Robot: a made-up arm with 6 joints.
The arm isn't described. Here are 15 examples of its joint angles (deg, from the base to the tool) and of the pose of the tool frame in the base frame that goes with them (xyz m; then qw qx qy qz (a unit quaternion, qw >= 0)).
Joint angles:
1: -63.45 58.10 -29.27 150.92 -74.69 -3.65
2: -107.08 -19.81 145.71 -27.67 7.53 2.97
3: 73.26 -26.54 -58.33 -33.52 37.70 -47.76
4: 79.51 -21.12 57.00 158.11 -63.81 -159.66
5: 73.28 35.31 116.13 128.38 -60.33 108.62
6: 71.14 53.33 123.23 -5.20 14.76 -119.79
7: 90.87 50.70 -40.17 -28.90 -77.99 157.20
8: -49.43 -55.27 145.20 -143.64 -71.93 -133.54
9: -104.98 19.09 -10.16 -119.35 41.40 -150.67
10: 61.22 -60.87 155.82 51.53 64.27 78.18
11: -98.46 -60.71 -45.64 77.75 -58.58 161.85
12: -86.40 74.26 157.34 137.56 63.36 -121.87
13: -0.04 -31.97 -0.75 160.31 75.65 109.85
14: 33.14 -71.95 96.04 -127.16 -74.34 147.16
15: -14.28 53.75 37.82 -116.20 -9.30 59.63
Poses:
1: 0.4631 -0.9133 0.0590 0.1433 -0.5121 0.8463 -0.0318
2: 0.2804 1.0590 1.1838 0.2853 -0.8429 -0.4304 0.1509
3: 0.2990 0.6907 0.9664 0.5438 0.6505 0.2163 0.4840
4: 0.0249 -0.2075 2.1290 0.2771 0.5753 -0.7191 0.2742
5: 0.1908 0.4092 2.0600 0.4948 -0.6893 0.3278 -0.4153
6: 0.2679 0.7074 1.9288 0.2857 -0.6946 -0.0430 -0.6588
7: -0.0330 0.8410 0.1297 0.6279 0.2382 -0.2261 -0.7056
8: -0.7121 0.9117 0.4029 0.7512 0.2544 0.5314 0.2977
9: -0.3803 -1.1417 0.9564 0.4355 0.2125 0.7828 -0.3906
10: -0.5258 -0.7933 0.1775 0.0263 -0.4099 0.1527 0.8989
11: -0.0791 -0.2909 1.3394 0.1760 0.0458 -0.9329 -0.3107
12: 0.1212 -0.7029 1.6323 0.8884 -0.3566 0.0977 -0.2721
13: 0.4129 0.0335 1.6833 0.6124 0.7440 0.2662 0.0220
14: -1.2151 -0.7567 0.6975 0.2175 0.3745 0.8865 0.1627
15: 1.5767 -0.4296 0.9157 0.8061 0.5840 -0.0138 0.0946
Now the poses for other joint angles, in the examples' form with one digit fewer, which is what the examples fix.
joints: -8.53 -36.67 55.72 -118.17 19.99 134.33
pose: -0.531 0.014 2.025 0.791 -0.082 -0.605 -0.034
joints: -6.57 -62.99 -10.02 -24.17 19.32 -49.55
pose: -0.157 -0.013 1.786 0.549 0.422 -0.559 0.456
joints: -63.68 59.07 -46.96 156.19 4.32 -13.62
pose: 0.330 -0.538 -0.019 0.464 -0.176 0.632 0.595
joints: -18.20 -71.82 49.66 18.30 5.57 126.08
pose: -1.168 0.439 1.430 0.218 -0.468 -0.199 -0.833
